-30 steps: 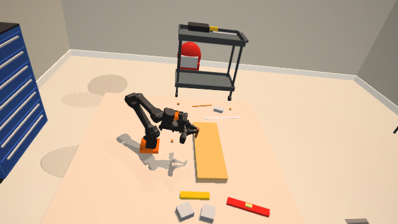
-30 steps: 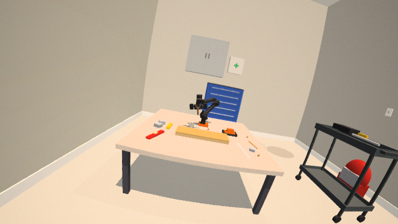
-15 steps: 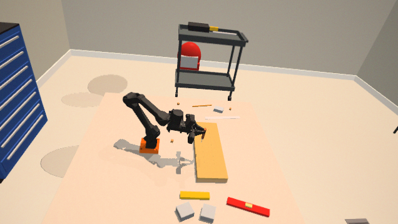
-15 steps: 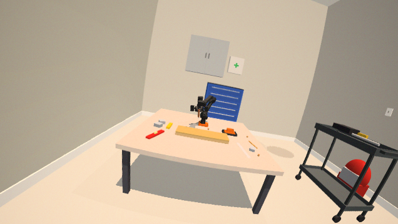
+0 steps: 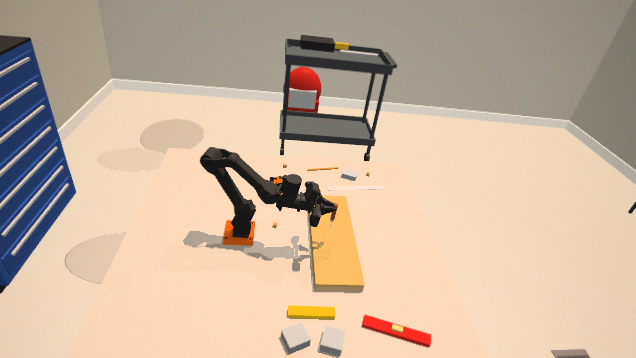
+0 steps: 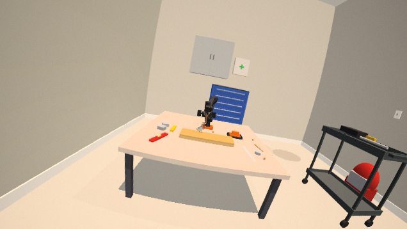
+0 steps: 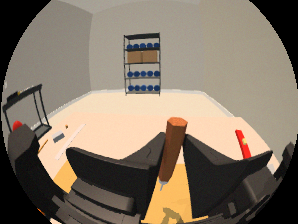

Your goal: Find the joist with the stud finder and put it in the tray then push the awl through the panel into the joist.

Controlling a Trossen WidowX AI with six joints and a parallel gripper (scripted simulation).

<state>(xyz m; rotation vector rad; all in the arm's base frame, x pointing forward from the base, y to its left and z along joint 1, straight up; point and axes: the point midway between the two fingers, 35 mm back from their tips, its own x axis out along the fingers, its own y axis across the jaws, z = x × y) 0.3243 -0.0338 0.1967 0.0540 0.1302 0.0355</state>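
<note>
Now: gripper tip 1 cm past the awl and 5 cm above it. From my gripper tip the other things lie so: dark tray (21 cm behind, 36 cm to the left, 20 cm below); then yellow bar (8 cm behind, 32 cm to the right, 21 cm below); then stud finder (21 cm behind, 37 cm to the left, 17 cm below).
</note>
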